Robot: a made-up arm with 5 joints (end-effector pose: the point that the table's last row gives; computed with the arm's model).
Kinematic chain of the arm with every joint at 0, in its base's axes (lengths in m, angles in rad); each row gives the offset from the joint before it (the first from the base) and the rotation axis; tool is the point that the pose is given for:
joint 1: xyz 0 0 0.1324 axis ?
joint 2: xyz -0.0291 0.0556 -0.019 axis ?
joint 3: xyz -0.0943 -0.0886 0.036 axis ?
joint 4: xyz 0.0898 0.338 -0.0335 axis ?
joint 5: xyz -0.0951 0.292 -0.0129 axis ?
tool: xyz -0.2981 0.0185 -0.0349
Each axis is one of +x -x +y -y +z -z.
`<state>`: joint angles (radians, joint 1 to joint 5).
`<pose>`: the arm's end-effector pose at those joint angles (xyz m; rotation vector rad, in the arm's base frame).
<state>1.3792 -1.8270 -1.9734 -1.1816 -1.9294</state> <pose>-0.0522 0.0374 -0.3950 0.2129 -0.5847 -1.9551</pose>
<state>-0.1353 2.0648 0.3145 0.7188 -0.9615</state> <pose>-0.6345 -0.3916 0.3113 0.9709 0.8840 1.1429</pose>
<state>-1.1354 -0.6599 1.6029 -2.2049 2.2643</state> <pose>-0.0382 0.1020 0.0896 -0.4472 -0.9538 -1.8789</pose>
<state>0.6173 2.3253 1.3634 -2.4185 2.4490</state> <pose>-0.0529 0.1045 -0.0653 1.3423 -1.0316 0.7068</pose>
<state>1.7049 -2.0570 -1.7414 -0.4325 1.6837</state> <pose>-0.0023 -0.4448 -0.3841 1.0886 -1.9121 1.2631</pose>
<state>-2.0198 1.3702 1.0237 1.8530 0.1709</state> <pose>-0.2550 -0.6814 0.3668 1.5874 0.9789 0.8124</pose>
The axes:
joint 1: -x
joint 2: +z
joint 3: +x
joint 4: -z
joint 5: -x

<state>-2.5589 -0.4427 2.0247 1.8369 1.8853</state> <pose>0.1412 -0.0217 -0.6021 -2.1497 -0.1652 -2.2686</pose>
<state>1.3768 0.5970 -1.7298 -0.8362 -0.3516</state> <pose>-0.3345 -0.3019 0.4768 -2.7264 1.1624 0.6300</pose>
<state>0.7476 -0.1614 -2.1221 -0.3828 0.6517</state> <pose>-0.5631 -0.4149 0.0715 2.7144 -0.6730 -0.1210</pose>
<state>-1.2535 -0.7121 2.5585 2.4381 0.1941</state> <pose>0.1186 -0.4358 -0.2778 -1.4138 -1.9376 -0.7021</pose>
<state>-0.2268 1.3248 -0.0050 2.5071 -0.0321</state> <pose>-0.1322 0.5933 0.2023 0.2297 0.1102 -1.1802</pose>
